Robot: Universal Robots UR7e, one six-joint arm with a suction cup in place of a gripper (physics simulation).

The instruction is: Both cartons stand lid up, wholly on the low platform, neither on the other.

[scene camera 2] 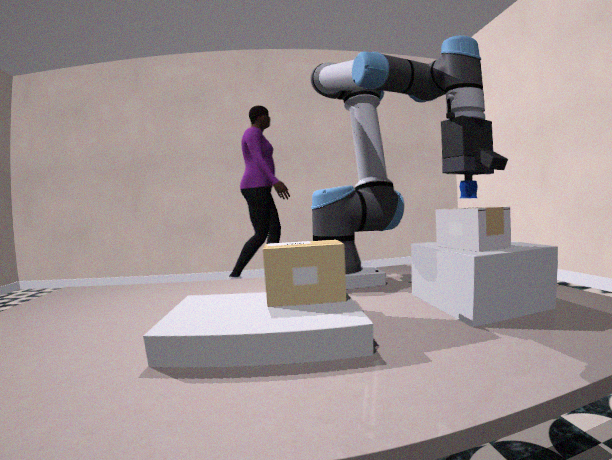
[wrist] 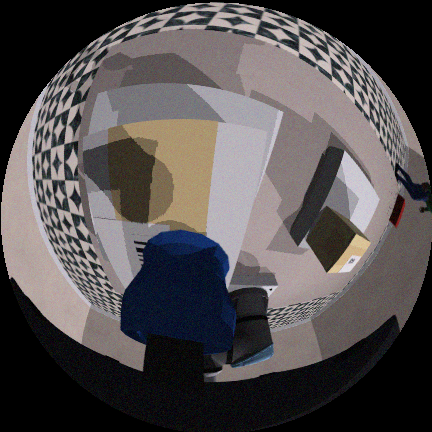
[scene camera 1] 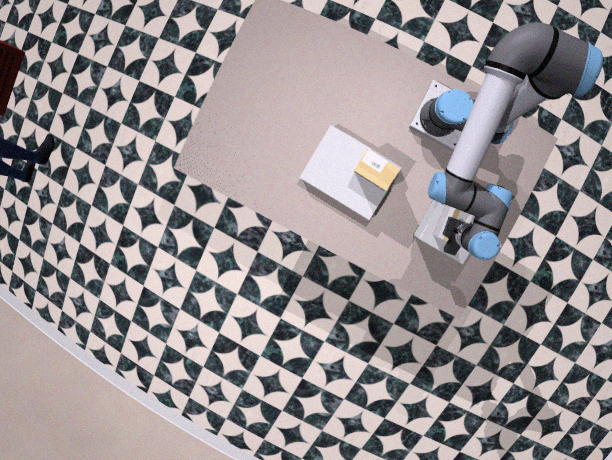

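Pixels of known places: hand at its tool point: (scene camera 2: 468, 198) (wrist: 184, 267); arm's base at its link origin: (wrist: 243, 299) (scene camera 1: 438, 117).
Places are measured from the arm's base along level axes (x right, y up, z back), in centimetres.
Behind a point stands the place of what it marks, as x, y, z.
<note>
The tan carton (scene camera 1: 378, 176) @[16.0, 10.8, -30.3] (scene camera 2: 280, 280) @[22.5, 5.2, -31.5] (wrist: 332, 239) @[10.7, 6.9, -30.2] stands near one end of the low platform (scene camera 1: 325, 160) @[36.9, 0.8, -30.1] (scene camera 2: 215, 320) @[34.0, 0.7, -35.4] (wrist: 369, 195) @[33.2, 0.7, -39.3], a barcode label on its upper face. The white carton (scene camera 2: 457, 227) @[-10.7, 12.1, -37.9] (wrist: 240, 170) @[-11.3, 15.6, -41.9] stands on a taller white block (scene camera 1: 425, 231) @[-7.3, 7.9, -43.6] (scene camera 2: 515, 282) @[-14.8, 2.5, -48.6] (wrist: 245, 102) @[-9.6, 7.9, -46.9]. A tan band and a barcode label show on its top in the wrist view. My suction cup (scene camera 2: 468, 197) (wrist: 187, 242) is blue and points down above the white carton. A small gap shows between them, and nothing hangs on the cup. The cup hides part of the label in the wrist view.
The arm's base plate (scene camera 1: 435, 92) @[4.1, 0.4, 9.0] (scene camera 2: 367, 281) @[-5.6, -2.5, -9.2] stands behind the two supports in scene camera 2. A person in purple (scene camera 2: 257, 160) is behind the arm's base. Another person's legs (scene camera 1: 20, 152) and a dark red object (scene camera 1: 9, 75) (wrist: 397, 211) are far to the side.
</note>
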